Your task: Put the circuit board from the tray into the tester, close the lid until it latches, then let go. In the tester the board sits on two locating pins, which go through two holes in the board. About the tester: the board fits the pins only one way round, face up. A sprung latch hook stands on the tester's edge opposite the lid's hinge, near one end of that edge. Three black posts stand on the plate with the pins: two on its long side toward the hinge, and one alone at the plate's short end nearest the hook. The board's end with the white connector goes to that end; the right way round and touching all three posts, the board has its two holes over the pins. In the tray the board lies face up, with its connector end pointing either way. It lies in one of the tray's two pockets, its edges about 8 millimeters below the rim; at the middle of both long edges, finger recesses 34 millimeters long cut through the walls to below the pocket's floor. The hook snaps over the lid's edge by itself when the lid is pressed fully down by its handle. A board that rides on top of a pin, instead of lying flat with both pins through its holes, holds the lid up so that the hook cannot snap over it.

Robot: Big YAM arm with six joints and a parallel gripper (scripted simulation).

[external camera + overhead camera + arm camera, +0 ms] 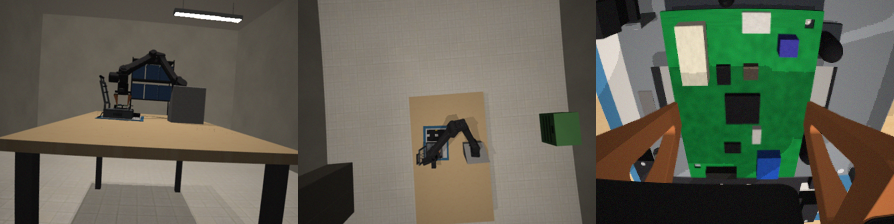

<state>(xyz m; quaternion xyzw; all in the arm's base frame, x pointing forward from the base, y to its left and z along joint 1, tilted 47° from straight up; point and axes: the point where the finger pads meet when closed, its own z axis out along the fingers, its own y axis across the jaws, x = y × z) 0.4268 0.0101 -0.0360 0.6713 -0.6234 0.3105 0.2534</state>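
Now: the green circuit board right at my hand. From my hand the other things lie so: black latch hook: 60 mm behind, 60 mm to the left; then dark pin plate: 10 mm ahead, 10 mm to the left, 20 mm below; then tester lid: 120 mm ahead, 90 mm above.
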